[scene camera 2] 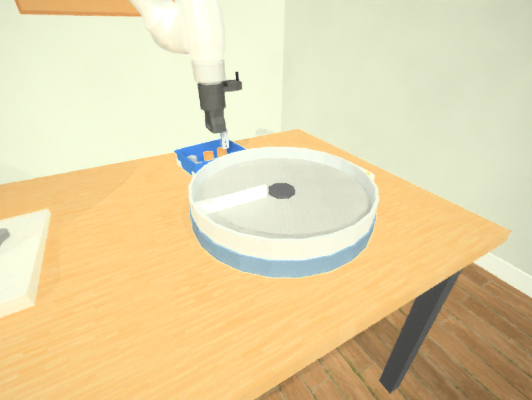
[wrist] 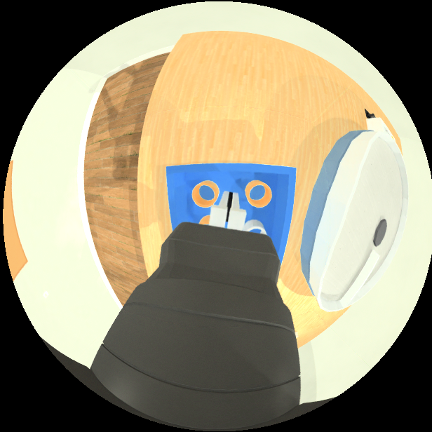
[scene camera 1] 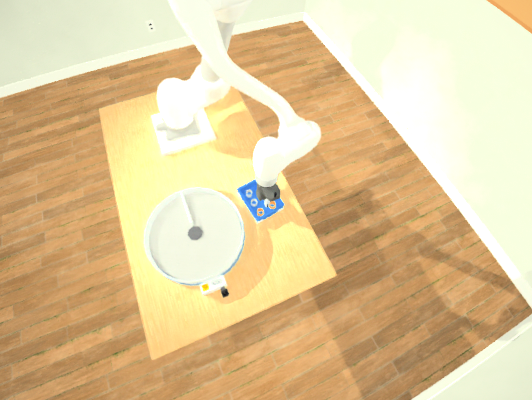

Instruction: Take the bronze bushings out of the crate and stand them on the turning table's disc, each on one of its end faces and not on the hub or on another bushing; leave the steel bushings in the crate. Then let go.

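Frame: origin at the arm's base, x ahead, y left, z up, level; metres.
Seen in the pictures: gripper, between the fingertips: (scene camera 2: 225, 147) (scene camera 1: 266, 205); arm's base, origin of its link: (scene camera 1: 181, 125).
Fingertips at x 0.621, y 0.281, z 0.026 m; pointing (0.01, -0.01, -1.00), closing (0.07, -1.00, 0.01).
Offsets run from my fingertips to a thing's top centre. "*": to the spot under its first point.
My gripper (scene camera 1: 267, 203) (scene camera 2: 225, 146) (wrist: 229, 200) is shut with nothing between its fingers. It points down over the blue crate @(0.005 m up, 0.049 m back, 0.013 m right) (scene camera 1: 266, 216) (scene camera 2: 186, 161) (wrist: 230, 168). In the wrist view one bronze bushing (wrist: 204, 203) stands left of the fingertips and another bronze bushing (wrist: 260, 203) stands right of them, both with the bore up. A third bronze bushing (wrist: 204, 219) is mostly hidden behind the gripper. A steel bushing (wrist: 254, 223) is partly hidden too. Scene camera 1 shows two steel bushings @(0.015 m down, 0.098 m back, 0.054 m right) (scene camera 1: 249, 196) @(0.015 m down, 0.044 m back, 0.046 m right) (scene camera 1: 254, 205). No bushing shows on the turning table's disc @(0.016 m up, 0.029 m ahead, 0.341 m right) (scene camera 1: 175, 255) (scene camera 2: 325, 210) (wrist: 350, 200).
The disc has a dark hub @(0.016 m up, 0.029 m ahead, 0.341 m right) (scene camera 1: 195, 233) (scene camera 2: 282, 190) (wrist: 380, 232), a raised pale rim and a white bar @(* 0.037 m up, 0.078 m back, 0.344 m right) (scene camera 1: 187, 209) (scene camera 2: 235, 198) (wrist: 361, 277) from hub to rim. A white control box @(* 0.013 m up, 0.268 m ahead, 0.322 m right) (scene camera 1: 213, 285) with a yellow button sits beside the turning table.
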